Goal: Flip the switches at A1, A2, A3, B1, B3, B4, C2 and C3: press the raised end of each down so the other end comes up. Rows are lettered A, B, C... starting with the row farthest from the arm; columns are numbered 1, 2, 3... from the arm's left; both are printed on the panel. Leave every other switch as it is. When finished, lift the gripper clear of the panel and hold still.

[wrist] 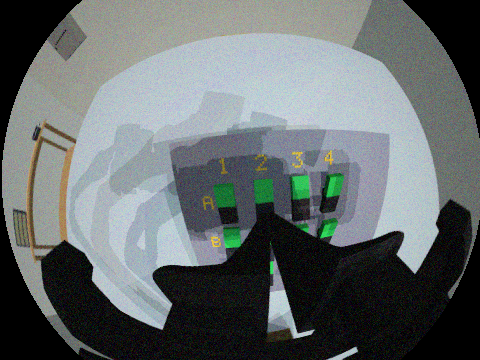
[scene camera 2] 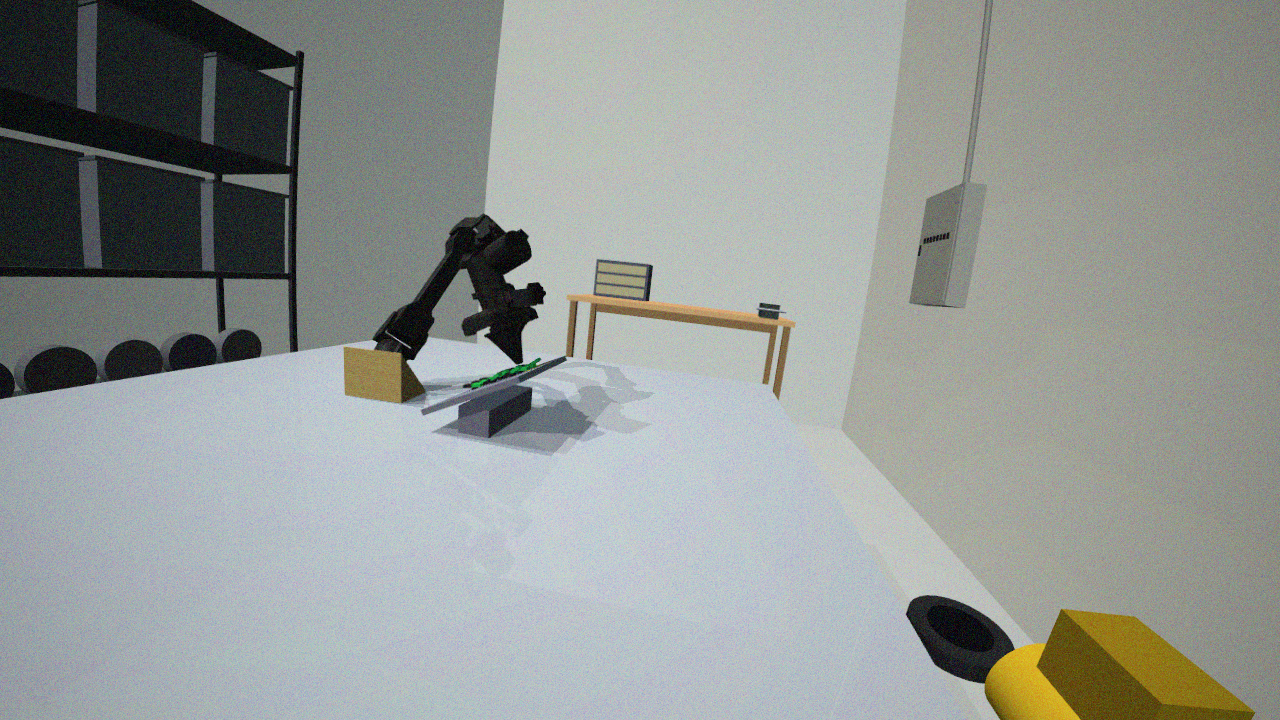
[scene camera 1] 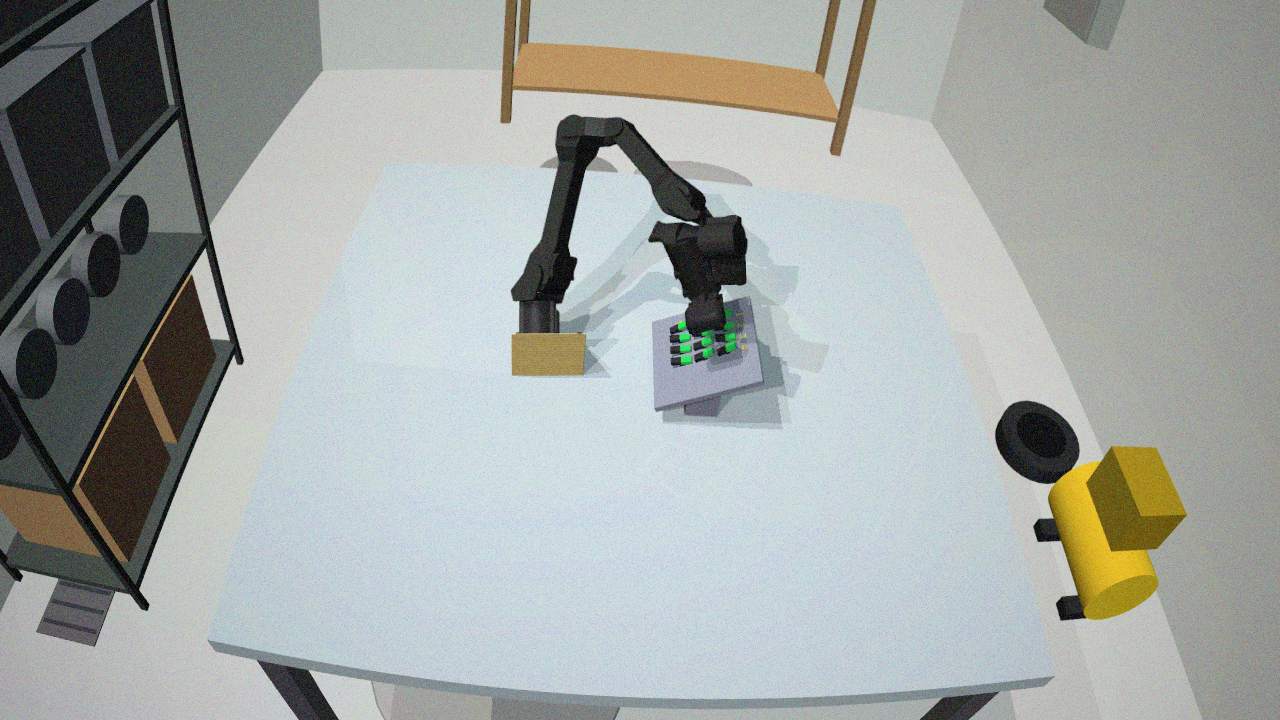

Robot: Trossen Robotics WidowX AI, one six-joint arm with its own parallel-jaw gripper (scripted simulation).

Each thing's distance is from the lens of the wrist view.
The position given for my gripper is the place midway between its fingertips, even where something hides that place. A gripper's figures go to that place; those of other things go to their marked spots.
my gripper (wrist: 267, 218): 0.10 m
switch A3 (wrist: 299, 185): 0.11 m
